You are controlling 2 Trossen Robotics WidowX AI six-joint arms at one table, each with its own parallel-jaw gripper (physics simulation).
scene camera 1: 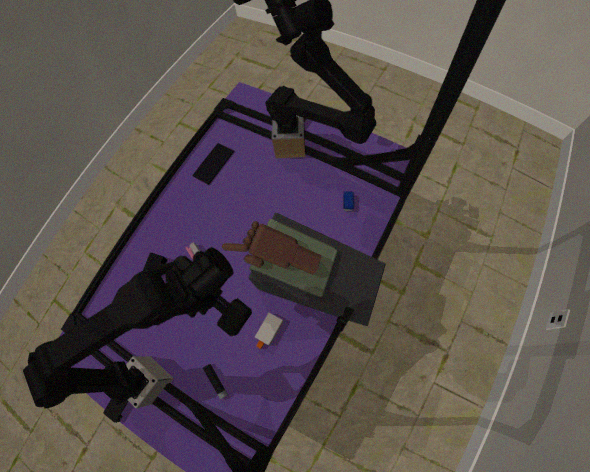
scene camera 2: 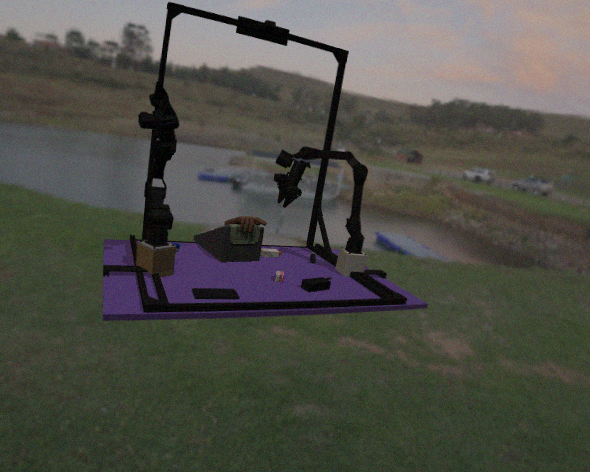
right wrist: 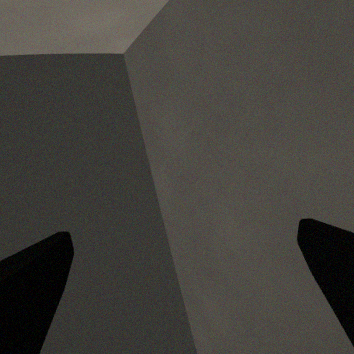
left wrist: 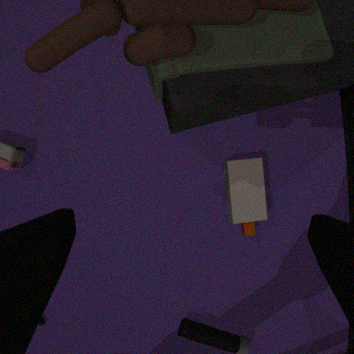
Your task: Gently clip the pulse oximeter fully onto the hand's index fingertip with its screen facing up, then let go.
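Where they show: left gripper, fingertip midpoint: (scene camera 1: 224,292) (scene camera 2: 281,205) (left wrist: 194,223); right gripper, fingertip midpoint: (scene camera 2: 161,88) (right wrist: 186,236); left arm's base, link origin: (scene camera 1: 134,382) (scene camera 2: 353,251); right arm's base, link origin: (scene camera 1: 287,125) (scene camera 2: 156,243).
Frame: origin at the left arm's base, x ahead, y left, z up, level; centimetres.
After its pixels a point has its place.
Note:
A small white-and-pink clip, which looks like the pulse oximeter (scene camera 1: 194,249) {y 14.0, x 38.7, z -7.4 cm} (scene camera 2: 279,276) {y 16.5, x 38.9, z -7.9 cm} (left wrist: 11,153) {y 11.4, x 37.9, z -7.5 cm}, lies on the purple table, apart from the hand. The brown hand (scene camera 1: 280,247) {y -11.3, x 51.6, z 7.8 cm} (scene camera 2: 246,221) {y -2.5, x 50.8, z 8.6 cm} rests on a raised pad; its index finger (scene camera 1: 234,247) (left wrist: 65,45) sticks out past the pad's edge and is bare. My left gripper (scene camera 2: 283,202) {y -9.8, x 34.8, z 15.8 cm} (left wrist: 194,223) {y -9.8, x 34.8, z 15.8 cm} is open and empty, high above the table, pointing down; in scene camera 1 its fingertips are hidden by its own arm. My right gripper (right wrist: 186,236) {y 20.0, x 90.2, z 54.3 cm} is open and empty, raised far from the table and facing the walls.
The hand's green pad (scene camera 1: 312,287) {y -22.6, x 49.2, z 0.4 cm} sits on a dark wedge block (scene camera 1: 357,287) {y -31.9, x 57.3, z -5.6 cm}. A white box with an orange tab (scene camera 1: 269,328) {y -18.7, x 34.1, z -7.7 cm} (left wrist: 247,190) {y -18.6, x 33.9, z -7.7 cm}, a black cylinder (scene camera 1: 214,380) {y -15.3, x 13.1, z -8.0 cm} (left wrist: 210,335) {y -14.8, x 13.7, z -8.2 cm}, a blue block (scene camera 1: 348,200) {y -14.9, x 78.6, z -7.3 cm}, a flat black rectangle (scene camera 1: 213,163) {y 30.9, x 65.4, z -9.7 cm} and a black block (scene camera 2: 316,284) {y 24.3, x 26.2, z -7.6 cm} lie around.

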